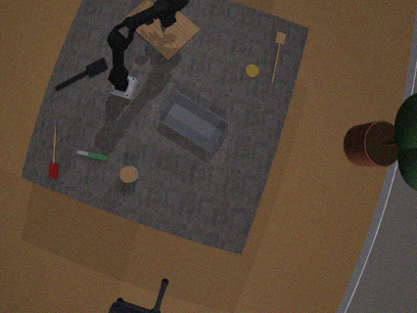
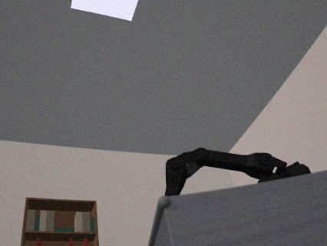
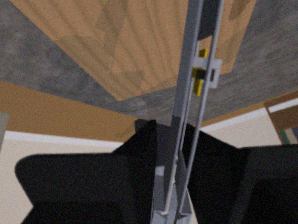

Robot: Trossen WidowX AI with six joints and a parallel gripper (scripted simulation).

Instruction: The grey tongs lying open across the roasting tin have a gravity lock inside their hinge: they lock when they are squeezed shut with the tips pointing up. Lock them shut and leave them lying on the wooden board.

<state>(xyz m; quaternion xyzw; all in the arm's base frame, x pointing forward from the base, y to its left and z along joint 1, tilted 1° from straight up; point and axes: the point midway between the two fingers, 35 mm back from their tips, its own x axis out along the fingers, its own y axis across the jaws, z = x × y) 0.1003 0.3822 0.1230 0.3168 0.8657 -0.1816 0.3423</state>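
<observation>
Right now the wooden board is 10 mm ahead of my gripper tip, 10 mm to the right of it and 130 mm below it. The rest, counted from my gripper tip: black spatula: 330 mm behind, 380 mm to the right, 140 mm below; then red spatula: 380 mm behind, 850 mm to the right, 140 mm below; then roasting tin: 320 mm ahead, 490 mm to the right, 110 mm below.
</observation>
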